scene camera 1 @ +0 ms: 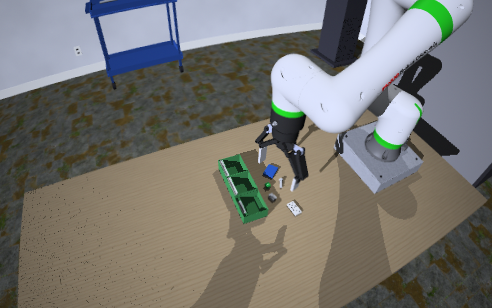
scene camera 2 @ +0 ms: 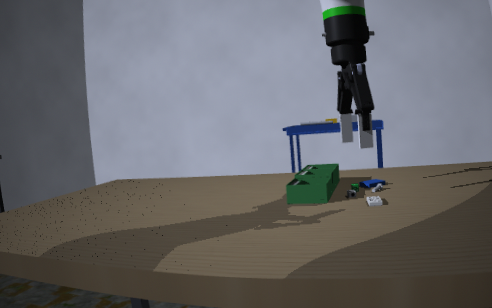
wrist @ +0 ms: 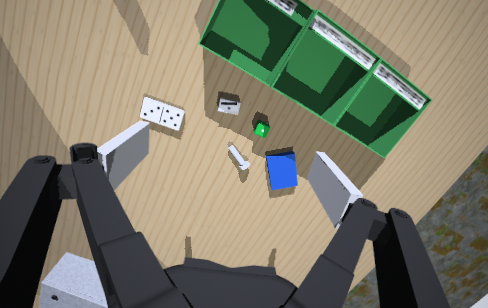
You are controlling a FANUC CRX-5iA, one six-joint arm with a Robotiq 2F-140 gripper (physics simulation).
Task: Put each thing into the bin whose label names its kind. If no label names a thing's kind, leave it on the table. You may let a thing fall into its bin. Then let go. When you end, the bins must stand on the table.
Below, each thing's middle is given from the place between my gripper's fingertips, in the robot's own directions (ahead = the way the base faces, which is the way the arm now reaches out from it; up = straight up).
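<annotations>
The white domino (wrist: pixel 152 110) is 10 cm below my hand, 8 cm to the left of it and 3 cm behind it. Then there is the green three-compartment bin unit (scene camera 1: pixel 250 205), which is 10 cm ahead of my hand, 8 cm below it and 6 cm to the right of it. The blue block (wrist: pixel 282 167) is 9 cm to the right of my hand and 4 cm behind it, and the block is also 10 cm below that hand.
</annotations>
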